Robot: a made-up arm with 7 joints. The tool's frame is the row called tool.
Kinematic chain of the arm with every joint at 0, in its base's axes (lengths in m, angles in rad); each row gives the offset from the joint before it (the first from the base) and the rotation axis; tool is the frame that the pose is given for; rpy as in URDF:
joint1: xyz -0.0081 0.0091 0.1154 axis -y
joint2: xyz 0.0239 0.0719 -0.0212 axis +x
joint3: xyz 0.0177 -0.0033 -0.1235 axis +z
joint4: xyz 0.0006 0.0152 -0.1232 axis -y
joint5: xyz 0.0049 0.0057 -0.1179 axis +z
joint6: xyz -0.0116 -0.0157 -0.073 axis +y
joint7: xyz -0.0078 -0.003 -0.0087 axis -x
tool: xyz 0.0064 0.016 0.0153 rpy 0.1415 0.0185 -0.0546
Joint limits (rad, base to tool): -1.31..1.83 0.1..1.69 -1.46..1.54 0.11..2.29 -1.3..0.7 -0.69..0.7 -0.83..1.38
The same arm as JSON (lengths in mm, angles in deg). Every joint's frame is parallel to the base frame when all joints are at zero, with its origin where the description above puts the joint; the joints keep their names.
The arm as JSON. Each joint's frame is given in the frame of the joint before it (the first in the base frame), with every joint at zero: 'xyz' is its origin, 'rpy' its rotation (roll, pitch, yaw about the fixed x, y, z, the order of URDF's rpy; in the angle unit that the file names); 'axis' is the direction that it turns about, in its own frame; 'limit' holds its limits. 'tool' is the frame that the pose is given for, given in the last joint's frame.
{"units": {"length": "mm", "angle": "deg"}, "joints": [{"name": "joint1", "type": "revolute", "origin": {"xyz": [-8.1, 9.1, 115.4], "rpy": [0.0, 0.0, 0.0]}, "axis": [0.0, -1.0, 0.0], "limit": {"lower": -75.06, "upper": 104.85}}, {"name": "joint2", "type": "revolute", "origin": {"xyz": [23.9, 71.9, -21.2], "rpy": [0.0, 0.0, 0.0]}, "axis": [1.0, 0.0, 0.0], "limit": {"lower": 5.73, "upper": 96.83}}, {"name": "joint3", "type": "revolute", "origin": {"xyz": [17.7, -3.3, -123.5], "rpy": [0.0, 0.0, 0.0]}, "axis": [0.0, 0.0, 1.0], "limit": {"lower": -83.65, "upper": 88.24}}, {"name": "joint4", "type": "revolute", "origin": {"xyz": [0.6, 15.2, -123.2], "rpy": [0.0, 0.0, 0.0]}, "axis": [0.0, -1.0, 0.0], "limit": {"lower": 6.3, "upper": 131.21}}, {"name": "joint5", "type": "revolute", "origin": {"xyz": [4.9, 5.7, -117.9], "rpy": [0.0, 0.0, 0.0]}, "axis": [0.0, 0.0, 1.0], "limit": {"lower": -74.48, "upper": 40.11}}, {"name": "joint6", "type": "revolute", "origin": {"xyz": [-11.6, -15.7, -73.0], "rpy": [0.0, 0.0, 0.0]}, "axis": [0.0, 1.0, 0.0], "limit": {"lower": -39.53, "upper": 40.11}}, {"name": "joint7", "type": "revolute", "origin": {"xyz": [-7.8, -3.0, -8.7], "rpy": [0.0, 0.0, 0.0]}, "axis": [-1.0, 0.0, 0.0], "limit": {"lower": -47.56, "upper": 79.07}}], "tool": {"origin": {"xyz": [6.4, 16.0, 15.3], "rpy": [8.11, 1.06, -3.13]}}}
